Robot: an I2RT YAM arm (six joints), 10 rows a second.
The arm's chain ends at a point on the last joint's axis. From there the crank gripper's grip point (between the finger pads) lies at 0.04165 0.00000 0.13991 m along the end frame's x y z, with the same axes.
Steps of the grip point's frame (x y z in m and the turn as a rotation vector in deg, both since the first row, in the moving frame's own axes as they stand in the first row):
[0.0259, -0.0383, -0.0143, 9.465, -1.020, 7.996]
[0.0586, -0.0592, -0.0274, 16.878, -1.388, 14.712]
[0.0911, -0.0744, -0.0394, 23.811, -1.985, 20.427]
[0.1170, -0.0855, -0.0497, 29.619, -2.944, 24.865]
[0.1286, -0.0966, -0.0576, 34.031, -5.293, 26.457]
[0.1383, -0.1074, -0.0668, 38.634, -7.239, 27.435]
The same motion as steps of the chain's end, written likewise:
[0.0272, -0.0209, -0.0136, 9.465, -1.020, 7.996]
[0.0580, -0.0289, -0.0239, 16.878, -1.388, 14.712]
[0.0882, -0.0321, -0.0319, 23.811, -1.985, 20.427]
[0.1124, -0.0333, -0.0380, 29.619, -2.944, 24.865]
[0.1264, -0.0347, -0.0424, 34.031, -5.293, 26.457]
[0.1375, -0.0357, -0.0468, 38.634, -7.239, 27.435]

